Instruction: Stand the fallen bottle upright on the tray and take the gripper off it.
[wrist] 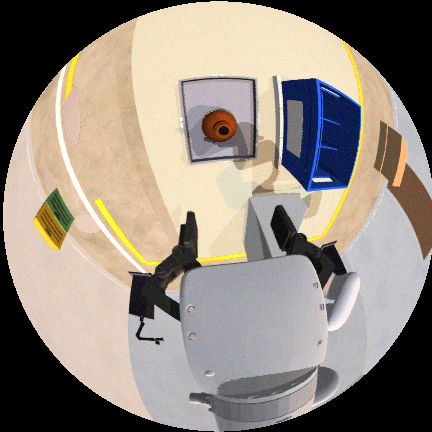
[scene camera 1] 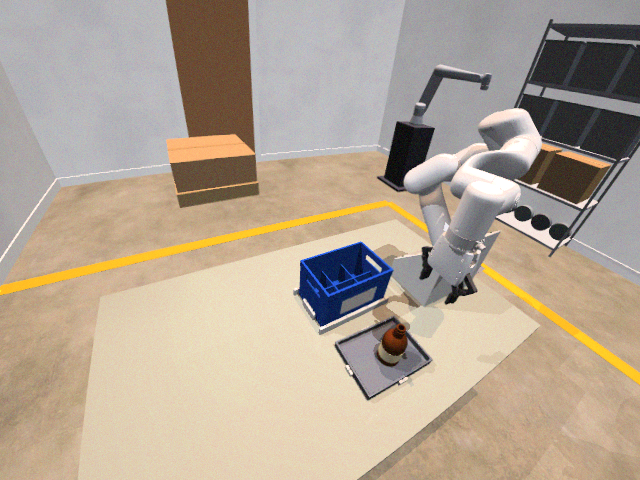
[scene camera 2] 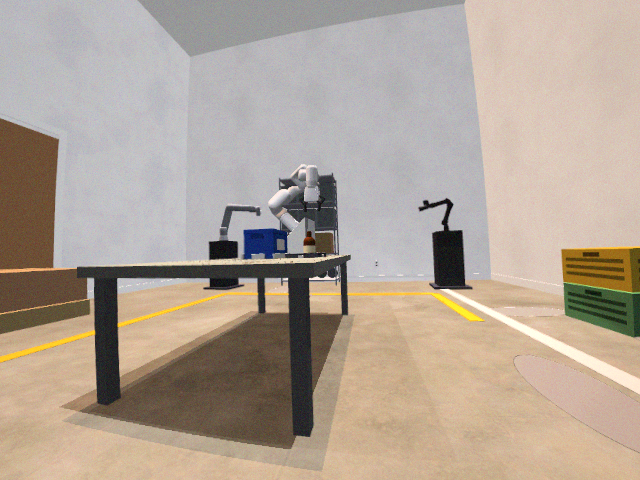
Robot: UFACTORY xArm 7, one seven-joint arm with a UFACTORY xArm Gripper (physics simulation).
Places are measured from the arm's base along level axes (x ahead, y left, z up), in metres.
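Pixels of known places: gripper, fingertip midpoint: [wrist: 235, 217] [scene camera 1: 435, 289] [scene camera 2: 312, 211]; arm's base at its link origin: [scene camera 2: 298, 230].
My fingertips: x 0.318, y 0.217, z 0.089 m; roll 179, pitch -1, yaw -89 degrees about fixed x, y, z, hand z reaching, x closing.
Note:
For each thing: its top centre in the pictures, then the offset to it from my fingertips. "*": a spot on its surface instead.
- brown bottle at its top centre: [wrist: 223, 130] [scene camera 1: 401, 327] [scene camera 2: 309, 231] 0.066 m ahead, 0.004 m right, 0.135 m down
- grey tray at a spot on its surface: [wrist: 200, 90] [scene camera 1: 369, 377] * 0.162 m ahead, 0.032 m left, 0.290 m down
- blue divided crate at its top centre: [wrist: 341, 142] [scene camera 1: 347, 265] [scene camera 2: 266, 231] 0.093 m ahead, 0.280 m right, 0.120 m down
A brown bottle [scene camera 1: 393, 343] [scene camera 2: 309, 242] [wrist: 219, 125] with a cream label stands upright on the grey tray [scene camera 1: 369, 382] [wrist: 200, 90]. In the wrist view its mouth and shoulders show from above, and its label is hidden. My gripper [scene camera 1: 438, 283] [scene camera 2: 312, 204] [wrist: 235, 217] is wide open and empty. It is up in the air, clear of the bottle, above and behind the tray in the first scene view. Neither finger touches the bottle.
A blue divided crate [scene camera 1: 330, 304] [scene camera 2: 261, 242] [wrist: 320, 135] stands on a white base beside the tray. A pale grey angled panel [scene camera 1: 413, 276] [wrist: 260, 235] stands on the table near the arm's base. A shelf rack and a second arm on a black pedestal [scene camera 1: 409, 149] are farther back.

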